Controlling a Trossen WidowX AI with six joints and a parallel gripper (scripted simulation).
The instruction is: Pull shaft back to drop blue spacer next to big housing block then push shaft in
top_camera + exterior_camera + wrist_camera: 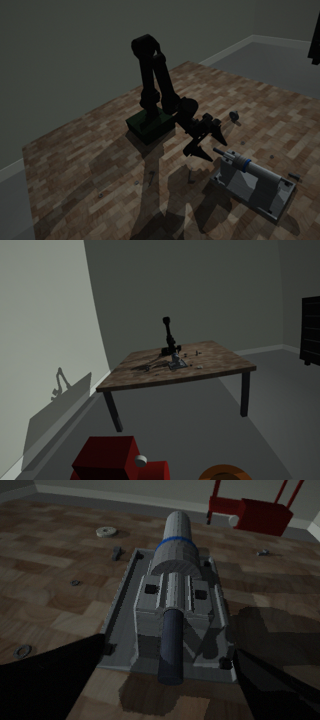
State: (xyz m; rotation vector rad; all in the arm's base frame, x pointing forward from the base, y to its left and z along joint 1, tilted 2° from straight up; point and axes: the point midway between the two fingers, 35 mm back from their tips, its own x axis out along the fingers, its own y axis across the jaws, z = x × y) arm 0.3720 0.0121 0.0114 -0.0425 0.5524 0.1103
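My gripper tip is now 50 mm short of the dark shaft and 10 mm below it. Also, from my gripper tip: blue spacer ring (100 mm ahead, 10 mm to the left, 10 mm above); then grey disc (250 mm to the left, 120 mm behind, 50 mm below); then white disc (300 mm ahead, 190 mm to the left, 70 mm below).
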